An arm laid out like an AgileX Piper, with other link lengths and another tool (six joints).
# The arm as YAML. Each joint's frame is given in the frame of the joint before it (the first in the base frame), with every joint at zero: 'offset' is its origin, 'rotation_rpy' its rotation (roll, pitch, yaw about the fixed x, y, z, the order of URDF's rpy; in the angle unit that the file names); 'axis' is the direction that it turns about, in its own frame. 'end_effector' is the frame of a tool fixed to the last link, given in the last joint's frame.
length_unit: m
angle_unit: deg
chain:
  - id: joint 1
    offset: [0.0, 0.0, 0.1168]
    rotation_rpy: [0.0, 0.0, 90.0]
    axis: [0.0, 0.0, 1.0]
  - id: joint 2
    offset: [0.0, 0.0, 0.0]
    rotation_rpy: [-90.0, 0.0, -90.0]
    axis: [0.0, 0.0, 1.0]
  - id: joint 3
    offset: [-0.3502, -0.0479, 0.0]
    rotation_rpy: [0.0, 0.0, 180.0]
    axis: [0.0, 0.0, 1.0]
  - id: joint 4
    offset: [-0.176, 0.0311, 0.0]
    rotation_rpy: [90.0, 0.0, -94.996]
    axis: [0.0, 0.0, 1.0]
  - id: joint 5
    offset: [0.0, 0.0, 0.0]
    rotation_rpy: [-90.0, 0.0, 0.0]
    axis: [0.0, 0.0, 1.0]
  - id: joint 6
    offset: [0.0, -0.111, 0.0]
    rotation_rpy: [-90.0, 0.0, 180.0]
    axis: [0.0, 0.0, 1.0]
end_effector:
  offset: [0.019, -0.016, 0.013]
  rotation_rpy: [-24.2, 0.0, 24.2]
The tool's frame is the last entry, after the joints.
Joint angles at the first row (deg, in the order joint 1, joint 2, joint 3, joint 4, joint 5, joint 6):
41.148 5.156 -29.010 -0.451 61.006 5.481
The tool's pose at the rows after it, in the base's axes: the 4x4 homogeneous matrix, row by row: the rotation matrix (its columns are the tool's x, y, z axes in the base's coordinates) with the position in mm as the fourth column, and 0 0 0 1 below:
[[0.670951 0.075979 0.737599 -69.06], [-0.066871 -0.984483 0.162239 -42.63], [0.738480 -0.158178 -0.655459 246.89], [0 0 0 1]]
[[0.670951 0.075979 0.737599 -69.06], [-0.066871 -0.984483 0.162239 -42.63], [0.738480 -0.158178 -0.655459 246.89], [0 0 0 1]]
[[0.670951 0.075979 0.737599 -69.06], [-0.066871 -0.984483 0.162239 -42.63], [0.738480 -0.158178 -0.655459 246.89], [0 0 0 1]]
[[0.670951 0.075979 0.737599 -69.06], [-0.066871 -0.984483 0.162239 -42.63], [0.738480 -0.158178 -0.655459 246.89], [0 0 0 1]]
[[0.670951 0.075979 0.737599 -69.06], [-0.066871 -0.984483 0.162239 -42.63], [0.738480 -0.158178 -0.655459 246.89], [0 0 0 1]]
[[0.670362 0.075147 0.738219 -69.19], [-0.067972 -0.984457 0.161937 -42.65], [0.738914 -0.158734 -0.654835 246.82], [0 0 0 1]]
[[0.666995 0.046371 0.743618 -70.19], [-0.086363 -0.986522 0.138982 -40.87], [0.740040 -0.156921 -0.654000 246.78], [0 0 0 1]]
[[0.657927 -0.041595 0.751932 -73.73], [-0.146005 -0.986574 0.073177 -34.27], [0.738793 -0.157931 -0.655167 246.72], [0 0 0 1]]
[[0.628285 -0.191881 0.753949 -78.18], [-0.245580 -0.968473 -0.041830 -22.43], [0.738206 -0.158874 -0.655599 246.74], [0 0 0 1]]
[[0.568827 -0.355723 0.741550 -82.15], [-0.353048 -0.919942 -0.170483 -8.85], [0.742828 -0.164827 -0.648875 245.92], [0 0 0 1]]
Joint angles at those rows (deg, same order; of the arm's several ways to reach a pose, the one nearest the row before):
41.147 5.211 -29.010 -0.449 61.006 5.480
41.147 5.211 -29.010 -0.449 61.006 5.480
41.147 5.211 -29.010 -0.449 61.006 5.480
41.147 5.211 -29.010 -0.449 61.006 5.480
41.147 5.211 -29.010 -0.449 61.006 5.480
41.094 5.158 -29.012 -0.451 61.007 5.482
39.478 5.156 -29.010 -0.600 61.006 5.480
34.332 5.156 -29.011 -0.481 61.050 5.482
25.507 5.158 -29.011 -0.401 61.049 5.480
15.497 4.578 -29.010 -0.402 61.049 5.480

